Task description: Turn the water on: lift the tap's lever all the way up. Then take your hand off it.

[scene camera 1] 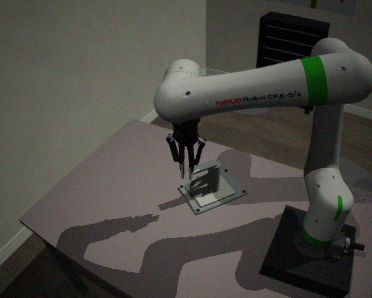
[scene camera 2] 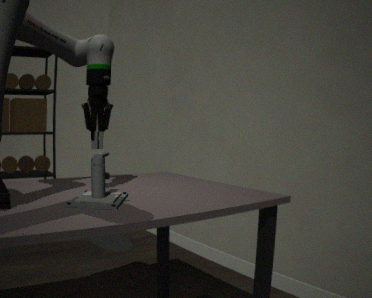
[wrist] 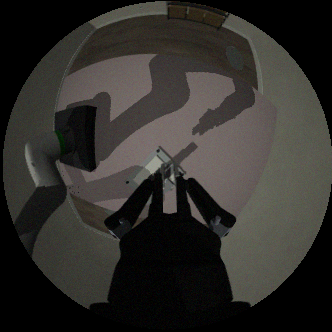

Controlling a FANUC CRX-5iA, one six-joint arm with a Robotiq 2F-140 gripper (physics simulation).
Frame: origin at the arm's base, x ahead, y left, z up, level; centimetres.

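Seen in the pictures: gripper, fingertip midpoint: (scene camera 1: 187, 176) (scene camera 2: 97, 149) (wrist: 168, 168); arm's base, link origin: (scene camera 1: 312, 243) (wrist: 67, 139).
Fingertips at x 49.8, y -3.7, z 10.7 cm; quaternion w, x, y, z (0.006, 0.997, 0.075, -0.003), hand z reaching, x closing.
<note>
Offsets run from my fingertips to a thing's middle. "spot": to the spot under its first point. Level surfaces: height alone.
The grey tap @[spot: dx -6.7, dy -10.4, dz -8.9 cm] (scene camera 1: 214, 181) (scene camera 2: 98, 176) stands upright on its base plate (scene camera 1: 239, 194) (scene camera 2: 107, 203). Its lever @[spot: dx -0.7, dy -8.5, dz -1.4 cm] (scene camera 2: 105, 154) reaches out from the top, roughly level; in scene camera 1 the fingers and shadow make it hard to make out. My gripper (scene camera 1: 186, 175) (scene camera 2: 97, 145) (wrist: 168, 168) points down with its fingers drawn nearly together, a narrow gap showing between the pads. The fingertips are close by the lever's free end, about at its height. I make out no lever between them; whether they touch it cannot be told.
The tap is fixed to a pinkish table @[dz -16.7 cm] (scene camera 1: 115, 175) (scene camera 2: 200, 192). The arm's dark base block (scene camera 1: 300, 265) (wrist: 82, 137) stands on the same table. A wall rises behind the table. A shelf rack with boxes and round items is in the background of scene camera 2.
</note>
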